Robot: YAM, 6 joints.
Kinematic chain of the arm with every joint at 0, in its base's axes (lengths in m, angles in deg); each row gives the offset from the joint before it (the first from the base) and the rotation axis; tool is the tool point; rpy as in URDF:
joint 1: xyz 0 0 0.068 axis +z
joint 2: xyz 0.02 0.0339 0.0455 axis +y
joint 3: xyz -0.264 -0.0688 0 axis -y
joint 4: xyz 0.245 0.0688 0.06 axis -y
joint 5: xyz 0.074 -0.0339 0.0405 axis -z
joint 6: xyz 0.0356 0 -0.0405 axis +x
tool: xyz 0 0 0 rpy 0 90 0
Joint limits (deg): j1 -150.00..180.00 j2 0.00..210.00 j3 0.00..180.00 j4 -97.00..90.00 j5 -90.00..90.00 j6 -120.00..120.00
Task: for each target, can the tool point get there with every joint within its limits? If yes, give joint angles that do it. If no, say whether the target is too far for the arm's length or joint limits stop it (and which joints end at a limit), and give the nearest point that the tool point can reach.
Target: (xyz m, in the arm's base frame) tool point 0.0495 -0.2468 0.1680
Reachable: yes | joints -72.79 81.02 21.65 44.10 46.23 74.24
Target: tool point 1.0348 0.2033 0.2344
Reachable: no: too far | nearest point 0.6296 0.1237 0.1861 | short by 0.416 m
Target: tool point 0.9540 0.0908 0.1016
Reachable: no: too far | nearest point 0.6429 0.0612 0.1056 | short by 0.313 m
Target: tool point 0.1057 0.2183 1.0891
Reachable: no: too far | nearest point 0.0694 0.1433 0.7237 | short by 0.375 m
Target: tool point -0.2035 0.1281 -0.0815
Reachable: yes | joints 141.05 150.02 32.64 58.57 -52.61 34.84
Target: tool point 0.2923 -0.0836 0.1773
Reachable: yes | joints -9.97 100.08 31.84 74.08 63.22 95.81
